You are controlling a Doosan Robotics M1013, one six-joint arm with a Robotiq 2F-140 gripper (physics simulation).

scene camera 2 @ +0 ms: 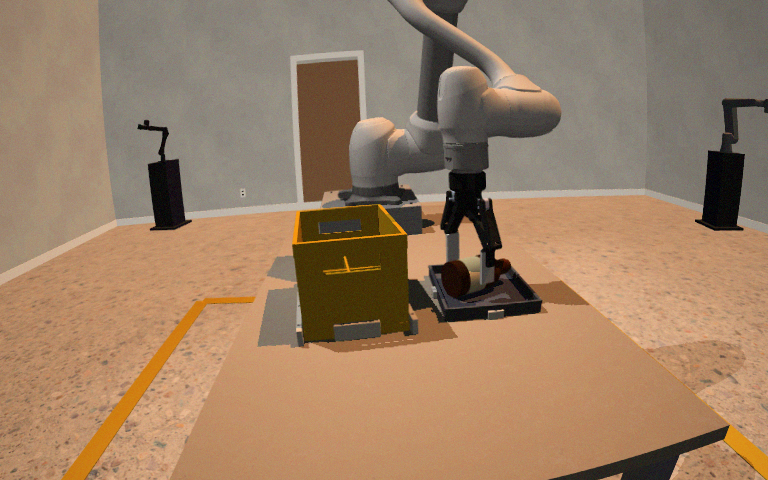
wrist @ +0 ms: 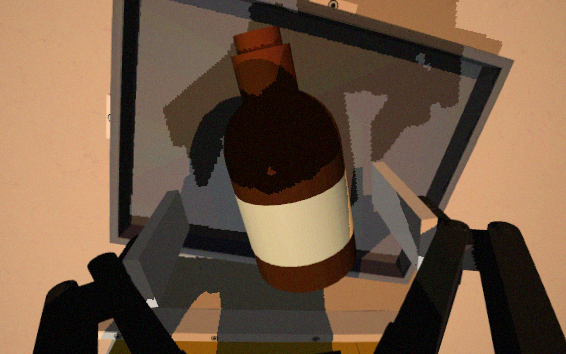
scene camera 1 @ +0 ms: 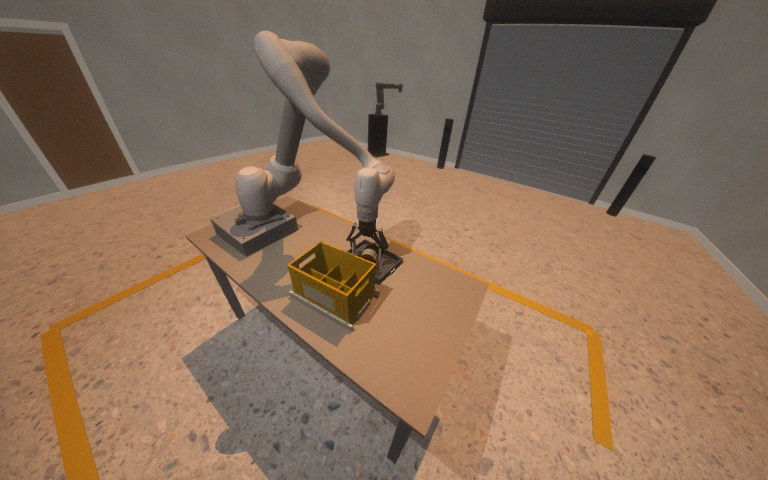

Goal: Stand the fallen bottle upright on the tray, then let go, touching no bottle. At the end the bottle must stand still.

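Pixels of known places: gripper, fingertip midpoint: (scene camera 2: 469, 273) (wrist: 277, 196); arm's base at its link origin: (scene camera 2: 376, 198) (scene camera 1: 260, 217).
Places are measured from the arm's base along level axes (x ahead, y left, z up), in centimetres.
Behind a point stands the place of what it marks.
Observation:
A brown bottle (scene camera 1: 369, 253) {x 61.1, y 27.5, z -1.9 cm} (scene camera 2: 456, 278) {x 63.9, y 25.6, z -4.7 cm} (wrist: 295, 230) {x 59.4, y 28.4, z -1.9 cm} with a cream label lies on its side on the dark tray (scene camera 1: 390, 272) {x 71.9, y 31.5, z -8.7 cm} (scene camera 2: 509, 309) {x 70.9, y 35.8, z -8.4 cm} (wrist: 115, 150) {x 47.3, y 27.0, z -7.2 cm}. In the wrist view its neck points to the far rim and its base reaches over the near rim, on the crate side. My gripper (scene camera 1: 367, 253) {x 58.5, y 28.4, z -5.5 cm} (scene camera 2: 469, 260) {x 58.5, y 28.4, z -5.5 cm} (wrist: 277, 196) {x 58.5, y 28.4, z -5.5 cm} is open and points down, low over the tray. Its two pads stand on either side of the bottle's body, with gaps to it in the wrist view. In scene camera 2 the nearer finger hides part of the bottle.
A yellow crate (scene camera 1: 317, 289) {x 69.3, y -4.3, z 2.9 cm} (scene camera 2: 351, 294) {x 79.3, y 8.1, z -1.7 cm} with dividers stands beside the tray, close to the base end of the bottle. Pale locating strips run along its foot. Both stand on the table (scene camera 1: 430, 339) {x 105.5, y 18.5, z -9.7 cm} (scene camera 2: 453, 396) {x 96.7, y 25.1, z -9.8 cm}. The arm's base block (scene camera 1: 249, 240) {x 16.0, y -11.8, z -1.9 cm} stands at the table's far end.

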